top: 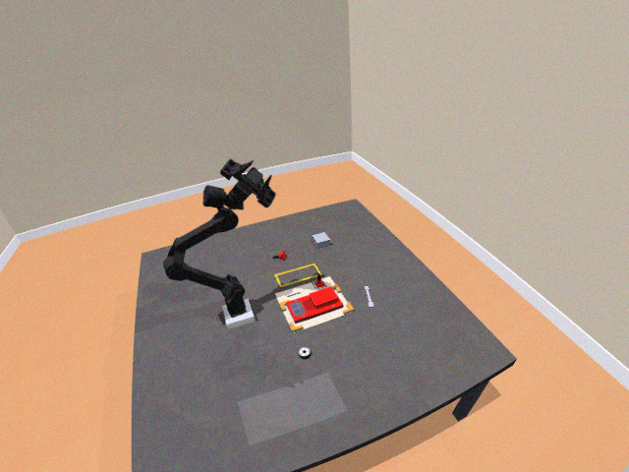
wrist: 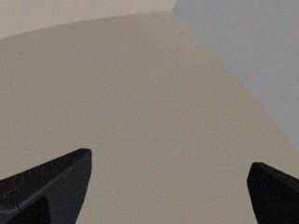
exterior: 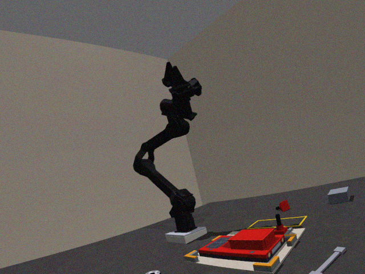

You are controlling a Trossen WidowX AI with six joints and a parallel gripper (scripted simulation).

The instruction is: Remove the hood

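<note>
My gripper tip is 15 cm short of the red hood, 6 cm to the left of it and 56 cm above it. Also, from my gripper tip: wrench-like bar 32 cm ahead, 13 cm to the right, 60 cm below; grey engine block 15 cm ahead, 5 cm to the right, 57 cm below.
</note>
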